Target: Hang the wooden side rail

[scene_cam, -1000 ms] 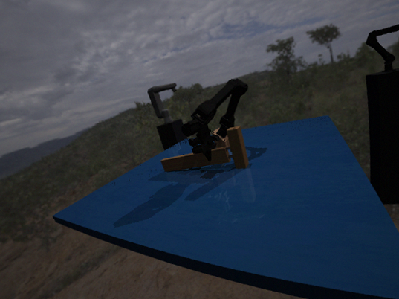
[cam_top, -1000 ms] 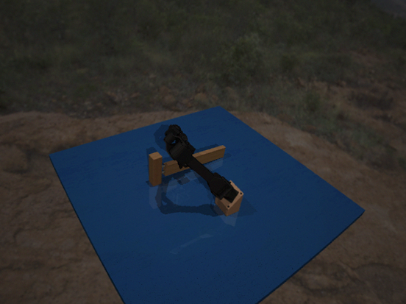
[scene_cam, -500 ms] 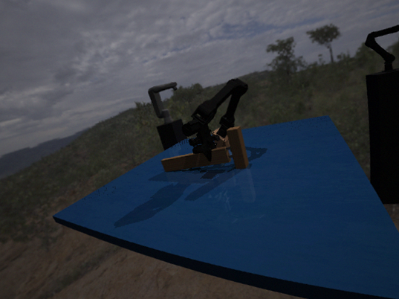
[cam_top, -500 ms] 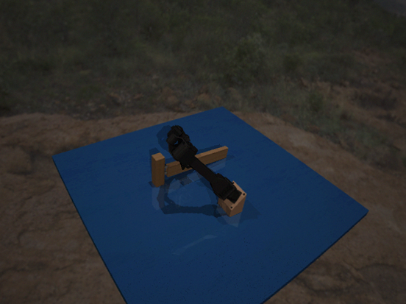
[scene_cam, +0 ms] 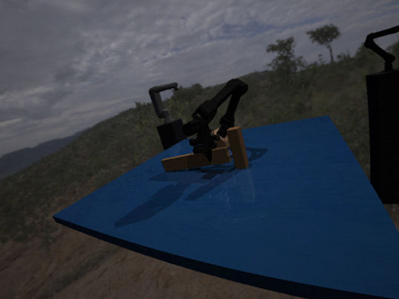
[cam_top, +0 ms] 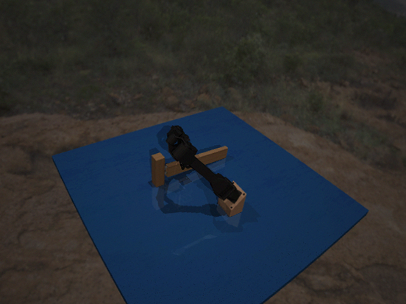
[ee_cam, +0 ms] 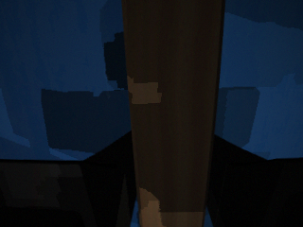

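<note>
Now: the headboard post 14 cm to the left of my gripper tip, 4 cm above it and 1 cm ahead of it.
</note>
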